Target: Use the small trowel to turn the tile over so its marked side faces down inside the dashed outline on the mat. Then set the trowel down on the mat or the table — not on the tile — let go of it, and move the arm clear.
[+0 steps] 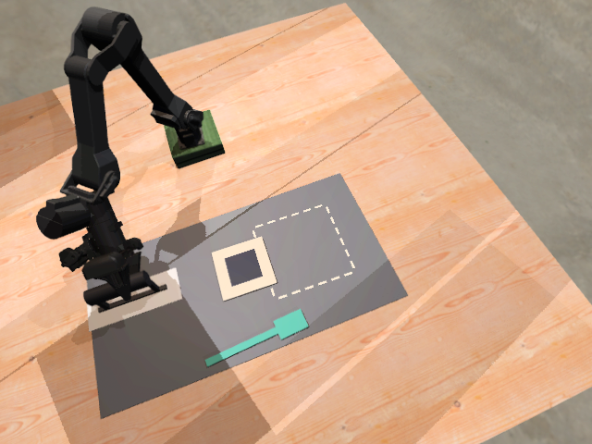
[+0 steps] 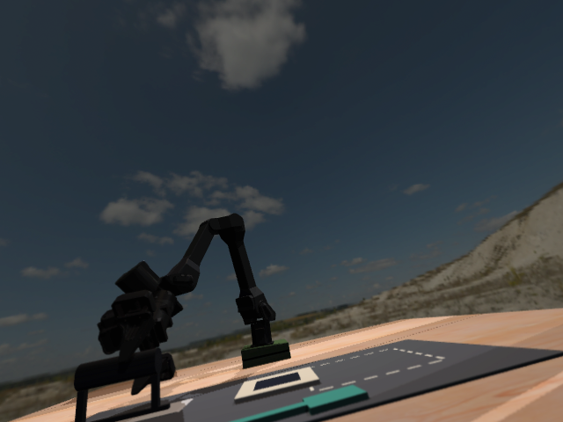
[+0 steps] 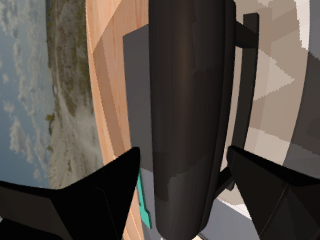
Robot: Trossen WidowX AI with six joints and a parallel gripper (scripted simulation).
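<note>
Now: gripper tip 20 cm to the right of the grey mat, 7 cm above it and 1 cm short of it. Also, from my gripper tip: tile 22 cm to the left, 5 cm below, 1 cm behind; then flat teal tool 24 cm to the left, 14 cm ahead, 5 cm below.
</note>
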